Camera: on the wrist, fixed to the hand. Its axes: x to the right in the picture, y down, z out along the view.
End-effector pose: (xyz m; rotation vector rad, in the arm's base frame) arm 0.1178 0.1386 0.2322 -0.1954 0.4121 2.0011
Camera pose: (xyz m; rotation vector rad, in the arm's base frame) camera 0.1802 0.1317 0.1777 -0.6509 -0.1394 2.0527
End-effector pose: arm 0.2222 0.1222 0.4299 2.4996 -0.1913 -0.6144
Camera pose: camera 0.2313 0.2044 0.4389 1.9517 0.0461 -0.4814
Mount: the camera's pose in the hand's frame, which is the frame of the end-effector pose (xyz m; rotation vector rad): -0.0167 -0.0639 -0.0505 -0.5903 0.0870 -0.0198
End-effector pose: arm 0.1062 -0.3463 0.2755 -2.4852 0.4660 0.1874
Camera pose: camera 0.1157 -0.3224 0.3546 -3.0840 0.4719 0.2360
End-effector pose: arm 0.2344 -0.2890 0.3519 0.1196 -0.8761 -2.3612
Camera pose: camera 0.2293 -0.2698 0.2712 -0.0109 -0.1147 -2.5079
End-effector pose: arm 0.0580 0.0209 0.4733 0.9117 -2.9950 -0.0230
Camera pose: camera 0.1082 -0.0234 0.5226 0.8318 -2.6403 -0.7922
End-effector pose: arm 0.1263 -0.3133 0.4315 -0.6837 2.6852 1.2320
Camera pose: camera 0.1738 -0.3812 0.4255 0.7841 -2.2185 -1.9360
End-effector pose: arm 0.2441 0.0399 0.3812 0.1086 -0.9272 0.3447
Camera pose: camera 0.2950 -0.0122 0.3412 -0.4352 -0.9078 0.0467
